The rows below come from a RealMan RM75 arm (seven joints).
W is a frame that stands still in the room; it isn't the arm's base.
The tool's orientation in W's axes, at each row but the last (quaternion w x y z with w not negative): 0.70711 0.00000 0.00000 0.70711; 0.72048 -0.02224 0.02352 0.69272; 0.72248 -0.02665 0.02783 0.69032; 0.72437 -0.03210 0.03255 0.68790; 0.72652 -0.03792 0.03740 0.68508; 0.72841 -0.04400 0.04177 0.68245; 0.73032 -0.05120 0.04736 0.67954; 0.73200 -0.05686 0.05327 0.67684
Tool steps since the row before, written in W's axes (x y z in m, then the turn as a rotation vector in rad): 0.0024 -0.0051 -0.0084 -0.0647 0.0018 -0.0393; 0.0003 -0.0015 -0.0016 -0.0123 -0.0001 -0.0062; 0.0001 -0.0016 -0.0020 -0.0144 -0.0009 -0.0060; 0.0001 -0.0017 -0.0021 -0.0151 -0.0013 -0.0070; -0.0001 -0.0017 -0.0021 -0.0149 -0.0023 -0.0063; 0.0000 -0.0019 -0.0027 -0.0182 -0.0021 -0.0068; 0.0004 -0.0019 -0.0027 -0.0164 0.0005 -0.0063; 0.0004 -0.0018 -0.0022 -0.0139 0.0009 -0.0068
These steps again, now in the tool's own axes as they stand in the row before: -0.0051 -0.0024 -0.0084 0.0018 0.0647 -0.0393; -0.0014 -0.0004 -0.0017 -0.0002 0.0123 -0.0062; -0.0014 -0.0002 -0.0021 -0.0011 0.0143 -0.0061; -0.0015 -0.0002 -0.0022 -0.0014 0.0150 -0.0071; -0.0015 0.0000 -0.0023 -0.0025 0.0148 -0.0065; -0.0016 -0.0001 -0.0029 -0.0024 0.0181 -0.0070; -0.0015 -0.0005 -0.0029 0.0002 0.0165 -0.0062; -0.0014 -0.0005 -0.0025 0.0009 0.0140 -0.0066
